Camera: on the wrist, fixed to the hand. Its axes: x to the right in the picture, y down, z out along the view.
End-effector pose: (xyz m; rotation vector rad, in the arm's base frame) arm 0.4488 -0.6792 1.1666 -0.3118 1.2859 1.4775
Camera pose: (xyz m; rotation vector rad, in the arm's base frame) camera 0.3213 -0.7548 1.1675 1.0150 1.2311 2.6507
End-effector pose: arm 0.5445 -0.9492 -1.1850 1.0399 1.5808 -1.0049
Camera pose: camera 0.5987 -0.8114 -1.1780 1.5226 0.2988 0.0124
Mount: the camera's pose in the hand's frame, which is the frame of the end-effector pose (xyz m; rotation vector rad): 0.0052 0.0915 -0.1165 -0.0754 -0.2485 1.5125
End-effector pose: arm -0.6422 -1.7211 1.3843 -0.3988 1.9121 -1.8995
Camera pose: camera -0.6948 -1.6188 1.2908 0.6333 1.3253 -0.6933
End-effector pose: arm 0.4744 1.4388 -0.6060 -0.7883 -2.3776 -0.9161
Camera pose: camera 0.5556 1.4134 -0.4846 -2.2543 -1.1793 -0.2048
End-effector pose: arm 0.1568 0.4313 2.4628 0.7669 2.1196 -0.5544
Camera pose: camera 0.1543 0.5698 2.5155 1.7884 0.8507 0.2606
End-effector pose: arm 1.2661 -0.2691 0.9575 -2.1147 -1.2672 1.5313
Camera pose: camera 1.4128 -0.2869 0.9460 1.9791 -0.3936 -1.3634
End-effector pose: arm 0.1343 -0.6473 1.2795 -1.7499 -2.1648 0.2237
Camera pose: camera 0.2593 -0.6325 1.3578 2.9599 0.4592 -0.6724
